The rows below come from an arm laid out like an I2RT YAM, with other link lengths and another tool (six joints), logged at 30 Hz.
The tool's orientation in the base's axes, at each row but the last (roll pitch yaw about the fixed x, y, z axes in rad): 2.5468, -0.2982, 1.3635; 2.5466, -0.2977, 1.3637; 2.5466, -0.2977, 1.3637; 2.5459, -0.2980, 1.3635; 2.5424, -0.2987, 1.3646; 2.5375, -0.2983, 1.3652; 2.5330, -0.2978, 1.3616; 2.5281, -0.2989, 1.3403; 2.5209, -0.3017, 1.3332; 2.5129, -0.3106, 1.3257; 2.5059, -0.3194, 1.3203; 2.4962, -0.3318, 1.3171
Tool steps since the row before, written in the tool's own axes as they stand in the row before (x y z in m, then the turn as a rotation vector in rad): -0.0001, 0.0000, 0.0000, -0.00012, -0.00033, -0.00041; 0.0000, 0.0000, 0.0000, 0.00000, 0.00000, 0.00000; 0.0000, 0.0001, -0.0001, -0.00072, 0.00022, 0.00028; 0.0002, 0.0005, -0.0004, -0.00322, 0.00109, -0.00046; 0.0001, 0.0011, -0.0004, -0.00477, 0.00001, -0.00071; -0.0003, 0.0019, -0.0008, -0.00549, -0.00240, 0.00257; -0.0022, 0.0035, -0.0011, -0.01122, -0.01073, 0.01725; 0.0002, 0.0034, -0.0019, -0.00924, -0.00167, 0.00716; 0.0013, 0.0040, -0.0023, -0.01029, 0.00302, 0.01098; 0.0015, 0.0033, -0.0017, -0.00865, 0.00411, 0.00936; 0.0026, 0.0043, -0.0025, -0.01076, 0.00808, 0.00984; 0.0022, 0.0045, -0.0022, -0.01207, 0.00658, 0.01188
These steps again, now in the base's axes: 0.0000, -0.0001, 0.0000, -0.00053, -0.00005, 0.00011; 0.0000, 0.0000, 0.0000, 0.00000, 0.00000, 0.00000; 0.0000, 0.0000, 0.0001, 0.00020, -0.00071, -0.00031; 0.0002, 0.0000, 0.0006, -0.00006, -0.00343, 0.00000; 0.0006, -0.0003, 0.0009, -0.00135, -0.00455, -0.00084; 0.0009, -0.0010, 0.0016, -0.00137, -0.00403, -0.00494; 0.0016, -0.0034, 0.0021, 0.00004, -0.00489, -0.02269; 0.0014, -0.0012, 0.0034, 0.00112, -0.00727, -0.00923; 0.0019, -0.0005, 0.0044, 0.00678, -0.00956, -0.00991; 0.0017, 0.0000, 0.0036, 0.00695, -0.00860, -0.00755; 0.0022, 0.0005, 0.0052, 0.00967, -0.01201, -0.00634; 0.0024, 0.0000, 0.0049, 0.00959, -0.01241, -0.00916
